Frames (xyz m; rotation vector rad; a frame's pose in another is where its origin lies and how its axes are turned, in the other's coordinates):
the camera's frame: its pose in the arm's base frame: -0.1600 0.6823 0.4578 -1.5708 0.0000 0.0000
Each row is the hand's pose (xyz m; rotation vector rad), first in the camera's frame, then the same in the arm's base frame.
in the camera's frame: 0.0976 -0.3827 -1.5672 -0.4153 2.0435 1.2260
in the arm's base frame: -0.0624 -0.8849 0.8405 -1.0524 2.5882 -0.6472
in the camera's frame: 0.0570 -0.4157 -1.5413 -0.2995 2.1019 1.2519
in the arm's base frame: -0.1030 -0.8590 0.8735 -0.9054 2.6021 -0.6595
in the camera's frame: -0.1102 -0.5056 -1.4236 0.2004 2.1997 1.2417
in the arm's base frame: -0.2702 -0.7413 0.9634 -0.4274 2.4759 -0.6892
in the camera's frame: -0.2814 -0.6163 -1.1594 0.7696 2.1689 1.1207
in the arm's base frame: -0.4414 -0.4771 1.0741 0.0021 2.1956 -0.6996
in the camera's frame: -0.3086 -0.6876 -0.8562 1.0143 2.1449 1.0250
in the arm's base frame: -0.4686 -0.1739 1.1454 0.1781 2.0513 -0.7247
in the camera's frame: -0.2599 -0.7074 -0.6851 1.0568 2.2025 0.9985
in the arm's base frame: -0.4199 -0.0028 1.1652 0.2435 2.0540 -0.7726
